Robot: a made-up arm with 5 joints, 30 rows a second.
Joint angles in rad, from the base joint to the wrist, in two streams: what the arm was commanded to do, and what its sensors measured. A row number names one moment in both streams.
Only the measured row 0 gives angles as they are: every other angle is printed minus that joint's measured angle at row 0.
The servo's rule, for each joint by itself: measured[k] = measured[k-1] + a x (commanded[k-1-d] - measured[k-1]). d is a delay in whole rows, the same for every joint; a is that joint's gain. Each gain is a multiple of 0.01, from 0.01 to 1. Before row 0 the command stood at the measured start. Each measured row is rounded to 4 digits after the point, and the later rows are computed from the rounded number. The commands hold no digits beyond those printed.
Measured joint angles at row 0: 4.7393, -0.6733, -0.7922, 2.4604, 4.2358
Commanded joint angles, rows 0 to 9: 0.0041, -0.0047, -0.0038, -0.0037, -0.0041; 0.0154, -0.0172, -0.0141, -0.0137, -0.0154; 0.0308, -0.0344, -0.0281, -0.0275, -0.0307; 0.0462, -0.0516, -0.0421, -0.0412, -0.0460; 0.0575, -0.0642, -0.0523, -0.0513, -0.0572; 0.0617, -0.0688, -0.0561, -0.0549, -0.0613; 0.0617, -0.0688, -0.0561, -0.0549, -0.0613; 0.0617, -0.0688, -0.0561, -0.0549, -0.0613; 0.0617, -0.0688, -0.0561, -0.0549, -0.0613; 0.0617, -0.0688, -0.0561, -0.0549, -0.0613
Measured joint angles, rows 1 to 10: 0.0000, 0.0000, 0.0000, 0.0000, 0.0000; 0.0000, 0.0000, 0.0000, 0.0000, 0.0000; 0.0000, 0.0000, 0.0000, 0.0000, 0.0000; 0.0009, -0.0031, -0.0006, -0.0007, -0.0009; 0.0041, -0.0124, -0.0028, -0.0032, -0.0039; 0.0100, -0.0269, -0.0068, -0.0078, -0.0095; 0.0180, -0.0432, -0.0124, -0.0141, -0.0172; 0.0267, -0.0571, -0.0188, -0.0212, -0.0256; 0.0344, -0.0648, -0.0248, -0.0276, -0.0331; 0.0404, -0.0674, -0.0298, -0.0328, -0.0390
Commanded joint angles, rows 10 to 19: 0.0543, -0.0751, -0.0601, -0.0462, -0.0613; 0.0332, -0.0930, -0.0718, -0.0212, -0.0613; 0.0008, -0.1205, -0.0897, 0.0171, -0.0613; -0.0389, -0.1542, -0.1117, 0.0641, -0.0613; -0.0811, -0.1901, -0.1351, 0.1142, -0.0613; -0.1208, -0.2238, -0.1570, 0.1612, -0.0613; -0.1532, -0.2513, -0.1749, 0.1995, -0.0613; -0.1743, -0.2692, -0.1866, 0.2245, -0.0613; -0.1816, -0.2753, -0.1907, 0.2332, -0.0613; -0.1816, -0.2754, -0.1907, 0.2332, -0.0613
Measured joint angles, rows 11 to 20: 0.0451, -0.0683, -0.0340, -0.0370, -0.0437; 0.0488, -0.0686, -0.0375, -0.0404, -0.0474; 0.0516, -0.0687, -0.0405, -0.0432, -0.0503; 0.0522, -0.0729, -0.0436, -0.0438, -0.0526; 0.0480, -0.0862, -0.0481, -0.0395, -0.0544; 0.0376, -0.1088, -0.0548, -0.0287, -0.0558; 0.0208, -0.1388, -0.0639, -0.0111, -0.0570; -0.0016, -0.1727, -0.0753, 0.0127, -0.0579; -0.0278, -0.2064, -0.0884, 0.0409, -0.0586; -0.0554, -0.2360, -0.1022, 0.0710, -0.0592
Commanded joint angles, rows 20 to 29: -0.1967, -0.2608, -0.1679, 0.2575, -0.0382; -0.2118, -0.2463, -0.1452, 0.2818, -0.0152; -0.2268, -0.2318, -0.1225, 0.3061, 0.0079; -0.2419, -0.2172, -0.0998, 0.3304, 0.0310; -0.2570, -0.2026, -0.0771, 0.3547, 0.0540; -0.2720, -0.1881, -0.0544, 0.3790, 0.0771; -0.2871, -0.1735, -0.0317, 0.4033, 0.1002; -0.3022, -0.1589, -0.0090, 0.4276, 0.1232; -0.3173, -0.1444, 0.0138, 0.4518, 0.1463; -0.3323, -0.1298, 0.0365, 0.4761, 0.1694
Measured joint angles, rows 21 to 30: -0.0816, -0.2579, -0.1157, 0.1002, -0.0596; -0.1036, -0.2694, -0.1277, 0.1255, -0.0600; -0.1208, -0.2734, -0.1378, 0.1460, -0.0603; -0.1375, -0.2651, -0.1426, 0.1672, -0.0557; -0.1538, -0.2527, -0.1430, 0.1890, -0.0472; -0.1699, -0.2389, -0.1397, 0.2112, -0.0356; -0.1857, -0.2246, -0.1333, 0.2338, -0.0216; -0.2014, -0.2101, -0.1243, 0.2568, -0.0057; -0.2169, -0.1956, -0.1131, 0.2800, 0.0117; -0.2323, -0.1810, -0.1001, 0.3034, 0.0303
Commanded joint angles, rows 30 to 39: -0.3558, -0.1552, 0.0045, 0.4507, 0.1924; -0.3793, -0.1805, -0.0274, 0.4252, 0.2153; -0.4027, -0.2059, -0.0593, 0.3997, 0.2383; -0.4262, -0.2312, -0.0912, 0.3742, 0.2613; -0.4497, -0.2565, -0.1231, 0.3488, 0.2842; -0.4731, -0.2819, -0.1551, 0.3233, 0.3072; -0.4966, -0.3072, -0.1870, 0.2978, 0.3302; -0.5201, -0.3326, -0.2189, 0.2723, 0.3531; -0.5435, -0.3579, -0.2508, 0.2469, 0.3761; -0.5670, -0.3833, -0.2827, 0.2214, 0.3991
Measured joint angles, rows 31 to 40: -0.2477, -0.1664, -0.0855, 0.3270, 0.0498; -0.2630, -0.1519, -0.0696, 0.3507, 0.0701; -0.2782, -0.1373, -0.0526, 0.3745, 0.0910; -0.2953, -0.1491, -0.0435, 0.3890, 0.1123; -0.3138, -0.1698, -0.0409, 0.3959, 0.1339; -0.3334, -0.1936, -0.0438, 0.3966, 0.1558; -0.3538, -0.2184, -0.0514, 0.3923, 0.1780; -0.3749, -0.2435, -0.0629, 0.3840, 0.2003; -0.3965, -0.2688, -0.0777, 0.3725, 0.2227; -0.4185, -0.2941, -0.0952, 0.3583, 0.2453
